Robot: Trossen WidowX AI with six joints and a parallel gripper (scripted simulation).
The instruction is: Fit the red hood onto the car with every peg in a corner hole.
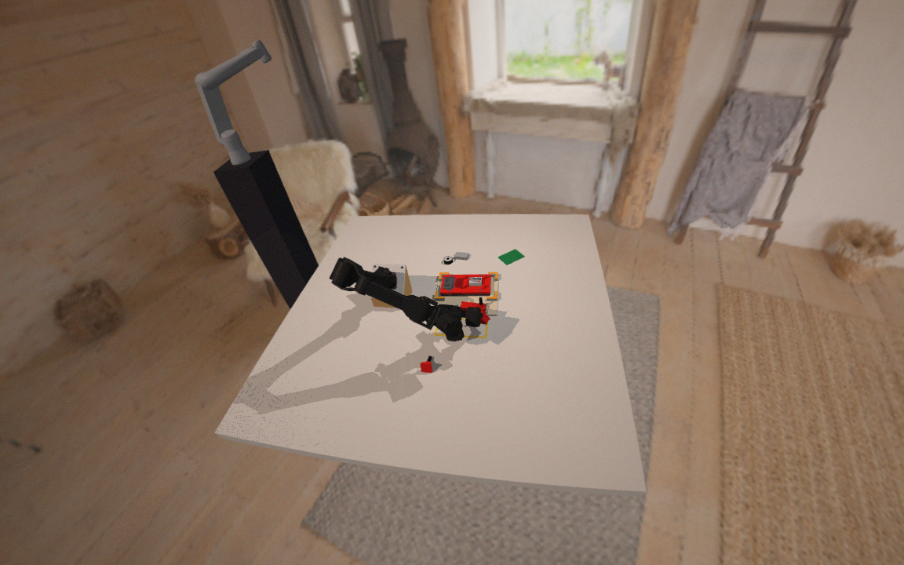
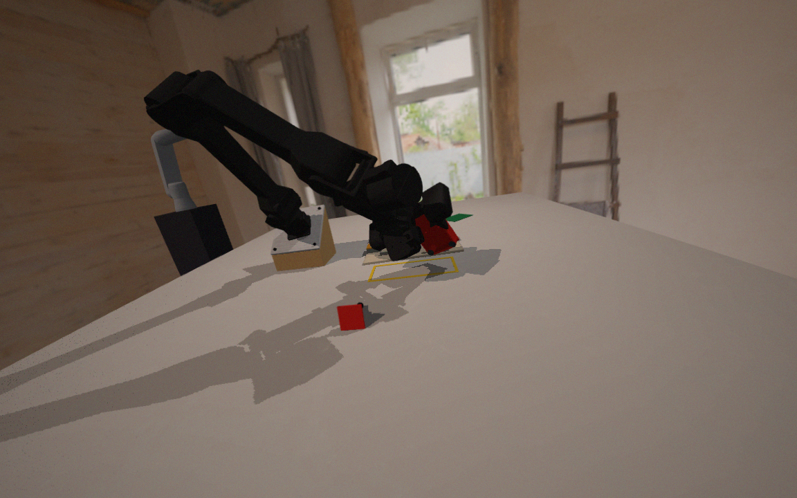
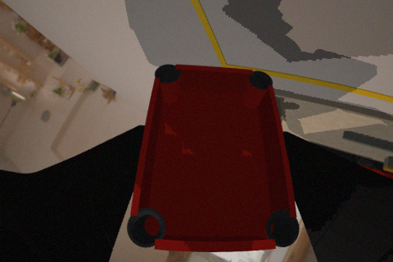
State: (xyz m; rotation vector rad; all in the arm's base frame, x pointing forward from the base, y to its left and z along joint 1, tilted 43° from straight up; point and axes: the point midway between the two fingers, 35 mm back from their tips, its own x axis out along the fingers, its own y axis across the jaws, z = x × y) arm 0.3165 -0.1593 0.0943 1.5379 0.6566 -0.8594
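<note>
Right now my gripper tip is 4 cm past the jig, 19 cm to the right of it and 6 cm above it. From my gripper tip the other things lie so: red hood (1 cm to the left, 1 cm above); green patch (15 cm ahead, 41 cm to the left, 7 cm below).
</note>
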